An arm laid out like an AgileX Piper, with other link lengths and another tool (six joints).
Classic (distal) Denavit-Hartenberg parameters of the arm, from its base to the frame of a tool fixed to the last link. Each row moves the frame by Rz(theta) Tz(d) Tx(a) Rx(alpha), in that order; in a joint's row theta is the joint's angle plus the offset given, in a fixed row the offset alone. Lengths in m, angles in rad.
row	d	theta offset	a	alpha
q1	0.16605	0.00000	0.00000	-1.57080
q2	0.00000	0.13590	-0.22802	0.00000
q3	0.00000	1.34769	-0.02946	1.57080
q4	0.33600	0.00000	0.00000	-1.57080
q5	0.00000	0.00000	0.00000	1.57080
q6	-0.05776	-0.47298	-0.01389	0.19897
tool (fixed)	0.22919	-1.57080	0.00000	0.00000
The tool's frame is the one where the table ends.
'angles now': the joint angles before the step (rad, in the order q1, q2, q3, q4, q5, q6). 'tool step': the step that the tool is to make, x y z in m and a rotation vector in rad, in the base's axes. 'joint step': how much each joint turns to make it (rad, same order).
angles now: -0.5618 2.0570 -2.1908 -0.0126 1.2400 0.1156
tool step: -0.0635 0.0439 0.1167 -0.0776 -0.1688 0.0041
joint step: 0.0000 -0.3551 0.1602 0.0230 0.0107 0.0039
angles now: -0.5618 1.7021 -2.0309 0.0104 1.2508 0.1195
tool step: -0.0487 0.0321 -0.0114 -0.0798 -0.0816 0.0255
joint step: 0.0000 -0.3827 0.4959 0.0026 -0.2243 -0.0385
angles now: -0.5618 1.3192 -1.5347 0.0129 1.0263 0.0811
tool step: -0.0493 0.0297 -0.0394 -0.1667 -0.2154 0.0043
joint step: -0.0001 -0.4311 0.5893 -0.0126 -0.4292 -0.0178
